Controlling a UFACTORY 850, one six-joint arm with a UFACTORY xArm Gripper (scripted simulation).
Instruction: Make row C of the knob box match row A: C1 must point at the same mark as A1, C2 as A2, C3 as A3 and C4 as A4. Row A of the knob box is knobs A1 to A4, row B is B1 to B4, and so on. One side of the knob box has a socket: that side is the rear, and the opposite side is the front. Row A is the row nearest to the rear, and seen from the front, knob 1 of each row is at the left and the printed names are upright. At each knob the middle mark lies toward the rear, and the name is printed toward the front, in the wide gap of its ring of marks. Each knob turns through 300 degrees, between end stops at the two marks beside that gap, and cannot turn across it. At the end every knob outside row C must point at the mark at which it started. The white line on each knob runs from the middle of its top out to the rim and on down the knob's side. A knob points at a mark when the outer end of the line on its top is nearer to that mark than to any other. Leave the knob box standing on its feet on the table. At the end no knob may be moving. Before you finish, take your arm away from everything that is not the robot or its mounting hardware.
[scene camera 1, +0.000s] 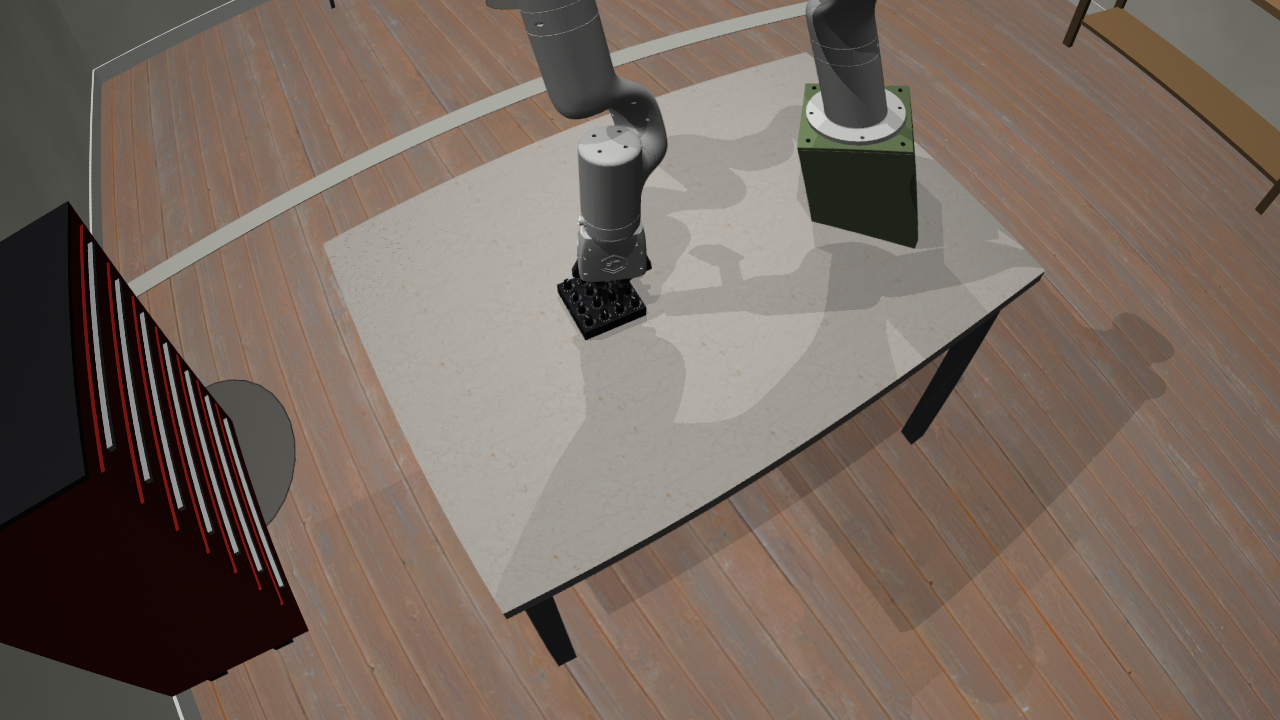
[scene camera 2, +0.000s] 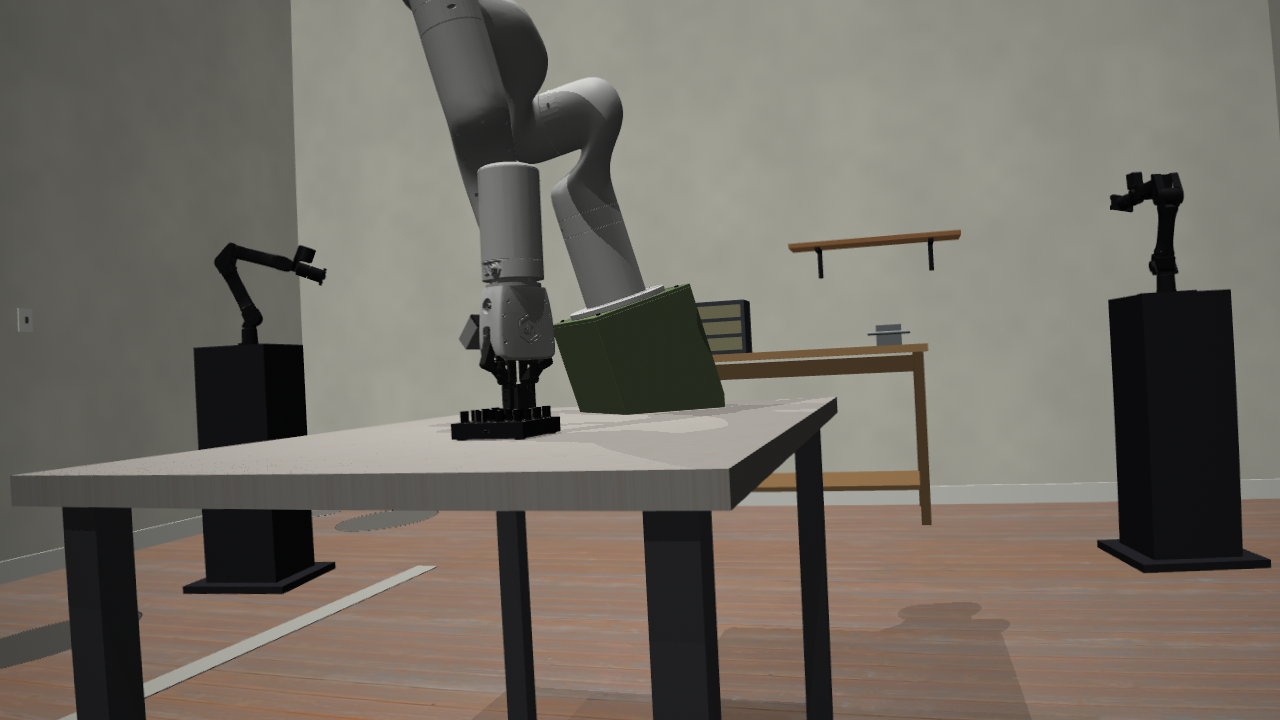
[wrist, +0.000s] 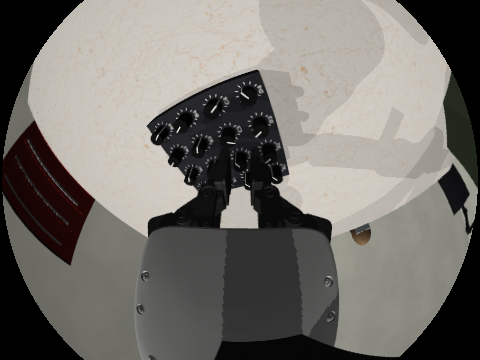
Labels:
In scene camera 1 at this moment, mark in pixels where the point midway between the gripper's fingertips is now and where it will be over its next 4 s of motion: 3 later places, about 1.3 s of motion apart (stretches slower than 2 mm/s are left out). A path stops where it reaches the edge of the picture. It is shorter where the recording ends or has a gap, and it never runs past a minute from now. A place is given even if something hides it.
My gripper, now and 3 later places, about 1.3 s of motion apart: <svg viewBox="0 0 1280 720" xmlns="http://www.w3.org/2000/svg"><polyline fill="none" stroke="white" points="612,295 611,281 608,273 605,266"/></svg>

